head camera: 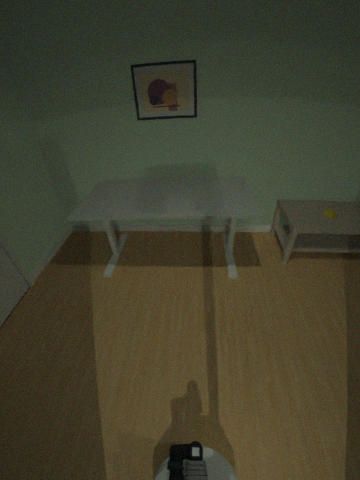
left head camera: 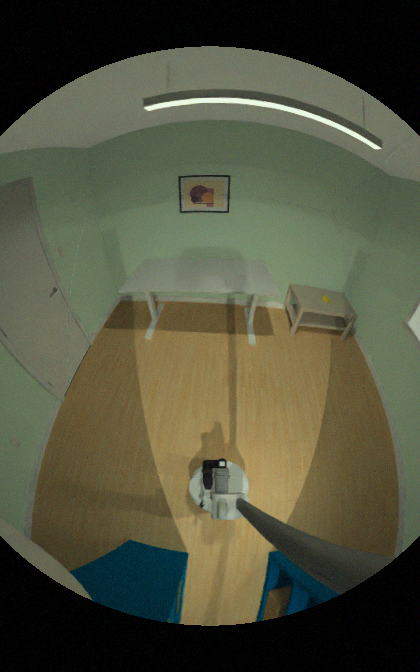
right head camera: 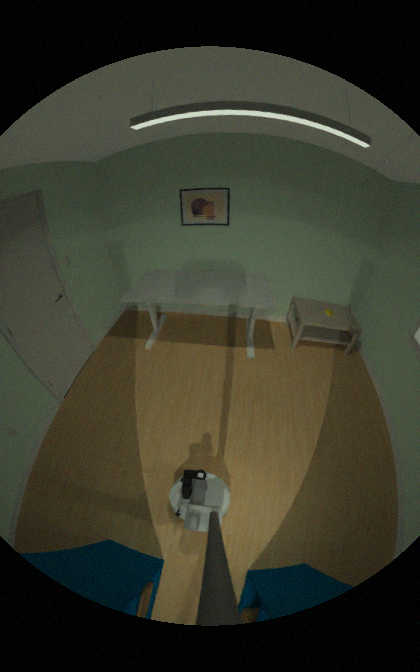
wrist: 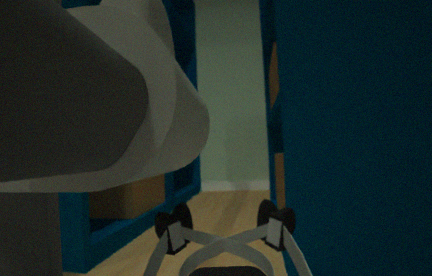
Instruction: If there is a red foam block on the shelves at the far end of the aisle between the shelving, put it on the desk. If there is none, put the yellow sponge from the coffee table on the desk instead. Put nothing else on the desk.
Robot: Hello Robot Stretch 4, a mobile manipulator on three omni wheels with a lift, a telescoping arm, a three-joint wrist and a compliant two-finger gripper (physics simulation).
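Places are measured from the robot's base along level axes (x back, y right, z up), in metres.
Pixels of known places: gripper, fingertip midpoint: (left head camera: 208,508) (wrist: 224,217).
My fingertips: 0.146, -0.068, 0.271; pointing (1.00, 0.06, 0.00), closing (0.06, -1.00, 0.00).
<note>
Behind a point stands the place of what it marks, as x, y, z.
The yellow sponge (head camera: 330,214) {-1.807, 1.357, 0.457} (left head camera: 326,299) {-1.800, 1.365, 0.457} (right head camera: 329,313) lies on the coffee table (head camera: 306,220) {-1.759, 1.097, 0.422} (left head camera: 312,292) {-1.987, 1.244, 0.423} (right head camera: 311,306) at the right of the far wall. The white desk (head camera: 165,197) {-1.758, -0.220, 0.693} (left head camera: 200,275) {-1.709, -0.205, 0.693} (right head camera: 200,287) stands left of it along the same wall, and no object shows on its top. My gripper (wrist: 224,217) {0.146, -0.068, 0.271} is open in the wrist view, with no object between its fingers, pointing along the aisle between the blue shelving. A red foam block does not show in these views. The shelf insides are mostly hidden or dark.
Blue shelving (left head camera: 135,575) {0.627, -0.422, 0.517} (right head camera: 95,570) (wrist: 360,125) {0.627, -0.411, 0.388} stands on both sides of the aisle behind the base, with brown boxes (wrist: 145,195) {1.221, 0.394, 0.134} (left head camera: 276,602) in it. A closed door (left head camera: 30,290) {-1.028, -1.678, 1.067} (right head camera: 30,300) is in the left wall. A framed picture (head camera: 164,91) {-2.246, -0.203, 1.481} hangs above the desk.
</note>
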